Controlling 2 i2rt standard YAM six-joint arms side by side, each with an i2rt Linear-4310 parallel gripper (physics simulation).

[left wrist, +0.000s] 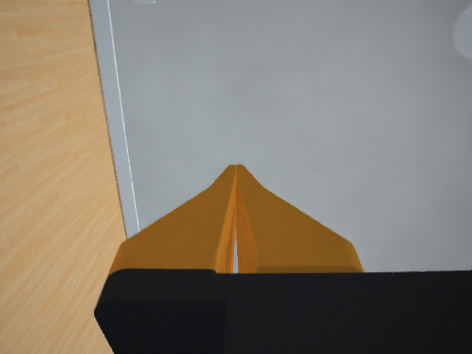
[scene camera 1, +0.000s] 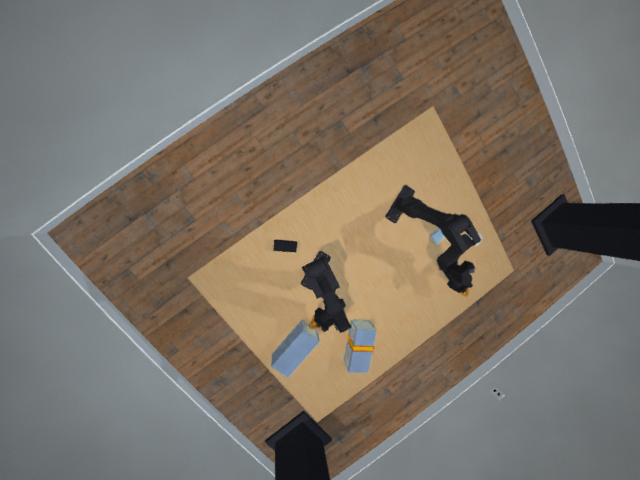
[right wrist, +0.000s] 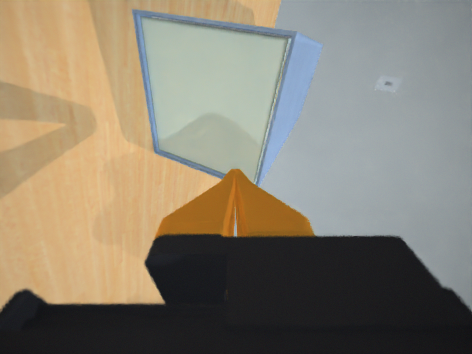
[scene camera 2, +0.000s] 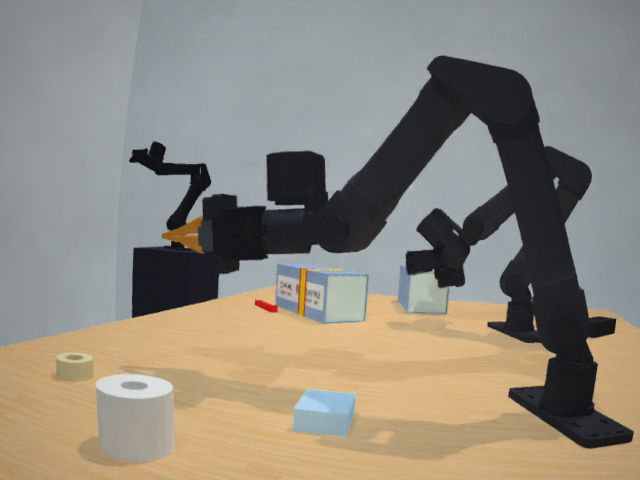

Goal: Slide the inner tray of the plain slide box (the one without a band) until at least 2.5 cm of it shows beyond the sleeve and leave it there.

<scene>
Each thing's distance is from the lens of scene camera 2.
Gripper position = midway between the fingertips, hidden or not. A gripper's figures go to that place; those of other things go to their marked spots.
left gripper (scene camera 2: 163, 235): 0.77 m
plain slide box (scene camera 2: 404, 280): 1.49 m
light blue block (scene camera 2: 321, 412): 0.55 m
banded box (scene camera 2: 328, 295): 1.17 m
white roll (scene camera 2: 135, 413): 0.46 m
The marked spots on the white roll and the light blue block are 0.19 m apart.
</scene>
